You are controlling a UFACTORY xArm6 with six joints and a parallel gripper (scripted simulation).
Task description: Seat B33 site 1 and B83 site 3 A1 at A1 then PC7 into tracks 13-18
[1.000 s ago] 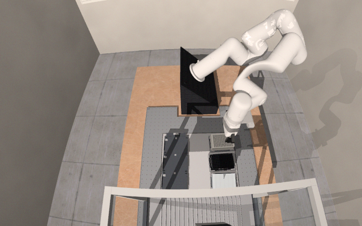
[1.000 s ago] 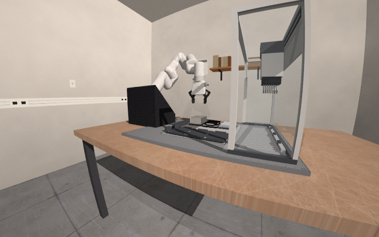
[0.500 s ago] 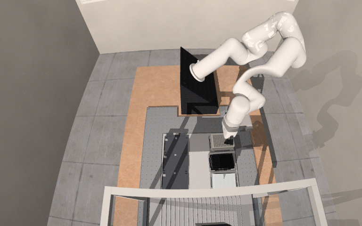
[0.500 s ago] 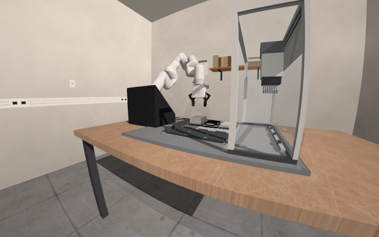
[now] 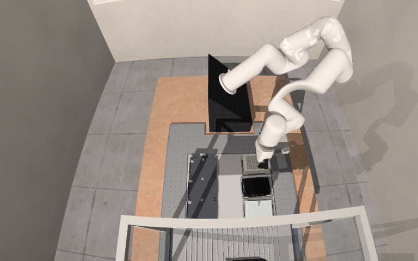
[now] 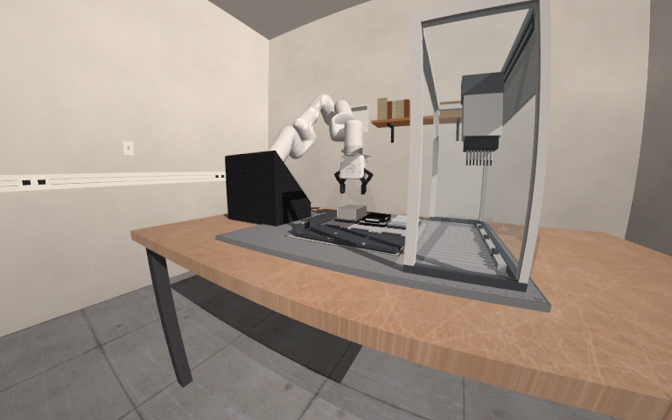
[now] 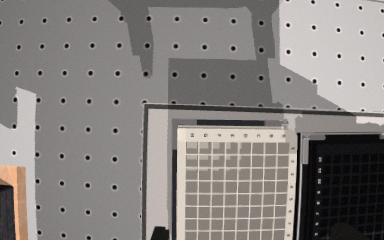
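Now: the nest S1 11 cm below my hand. From my hand the other things lie so: black plate B38 (11 cm ahead, 10 cm below); then plate carrier PC7 (12 cm ahead, 26 cm to the right, 10 cm below); then nest S3 (22 cm ahead, 11 cm below).
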